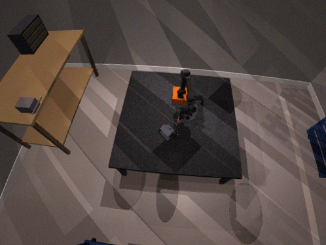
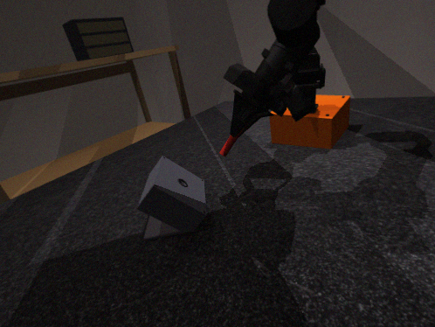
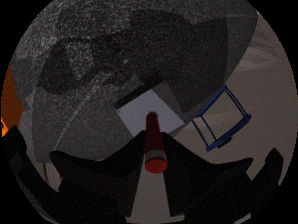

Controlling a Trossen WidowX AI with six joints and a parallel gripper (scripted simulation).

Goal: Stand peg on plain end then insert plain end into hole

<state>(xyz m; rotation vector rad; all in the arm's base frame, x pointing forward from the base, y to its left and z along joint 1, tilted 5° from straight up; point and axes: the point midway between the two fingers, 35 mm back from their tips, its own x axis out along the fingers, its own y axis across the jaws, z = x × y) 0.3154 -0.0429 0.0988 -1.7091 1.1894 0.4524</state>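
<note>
Now: the grey sloped panel 12 cm to the right of my gripper tip, 10 cm below it and 7 cm ahead of it. From my gripper tip the other things lie so: peg 1 cm to the left, 1 cm behind, 1 cm above.
</note>
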